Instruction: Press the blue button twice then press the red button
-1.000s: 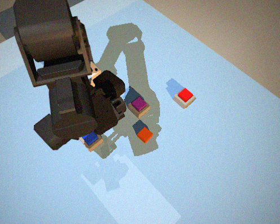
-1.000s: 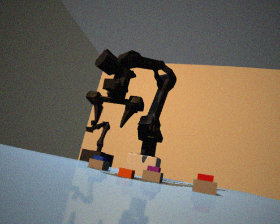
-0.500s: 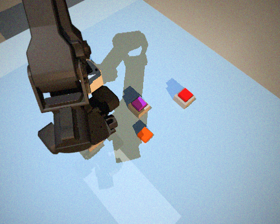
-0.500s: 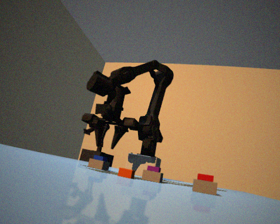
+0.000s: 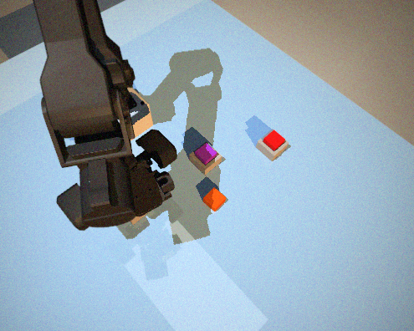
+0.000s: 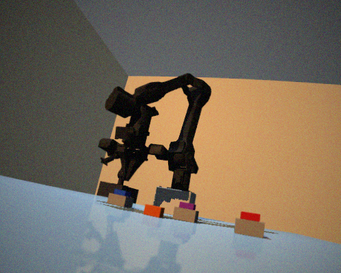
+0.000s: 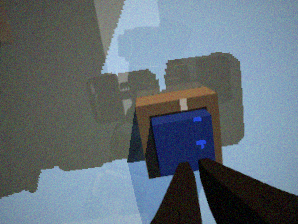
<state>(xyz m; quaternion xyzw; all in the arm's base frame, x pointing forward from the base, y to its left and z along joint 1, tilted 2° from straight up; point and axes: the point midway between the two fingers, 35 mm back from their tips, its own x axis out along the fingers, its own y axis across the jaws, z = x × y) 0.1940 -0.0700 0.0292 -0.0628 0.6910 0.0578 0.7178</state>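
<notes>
The blue button lies 3 cm below my gripper tip. From my gripper tip the other things lie so: purple button: 2 cm behind, 17 cm to the left, 3 cm below; then orange block: 7 cm ahead, 14 cm to the left, 5 cm below; then red button: 3 cm ahead, 31 cm to the left, 3 cm below.
</notes>
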